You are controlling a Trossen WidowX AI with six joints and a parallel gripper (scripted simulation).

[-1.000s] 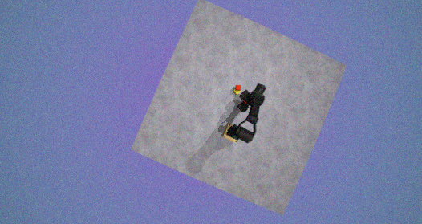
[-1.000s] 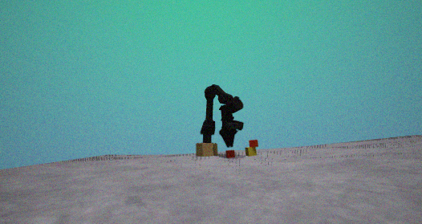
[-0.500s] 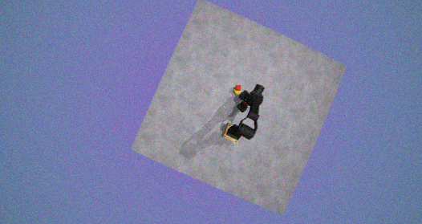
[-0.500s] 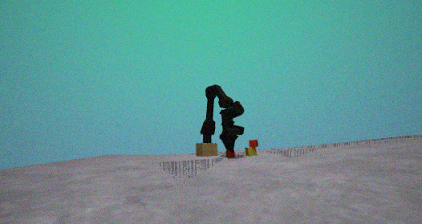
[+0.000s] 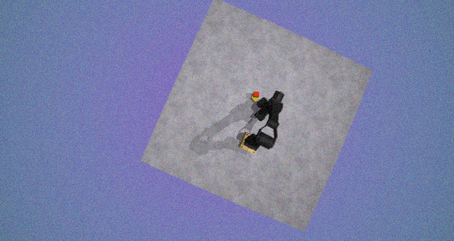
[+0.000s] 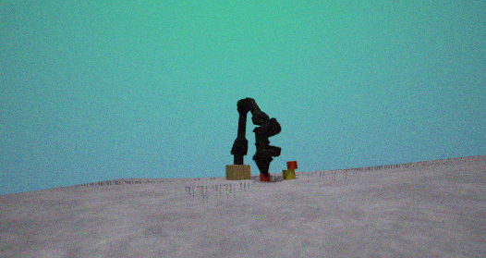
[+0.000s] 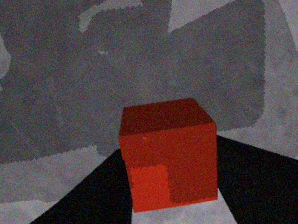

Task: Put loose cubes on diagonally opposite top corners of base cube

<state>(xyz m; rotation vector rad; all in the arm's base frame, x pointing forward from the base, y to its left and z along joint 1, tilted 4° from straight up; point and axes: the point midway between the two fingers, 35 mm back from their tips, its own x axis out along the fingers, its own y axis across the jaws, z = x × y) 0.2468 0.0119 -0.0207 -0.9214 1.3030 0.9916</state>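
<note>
The yellow base cube is 40 mm ahead of my gripper tip and 100 mm to the left of it. Also, from my gripper tip: red cube: right at my gripper tip.
</note>
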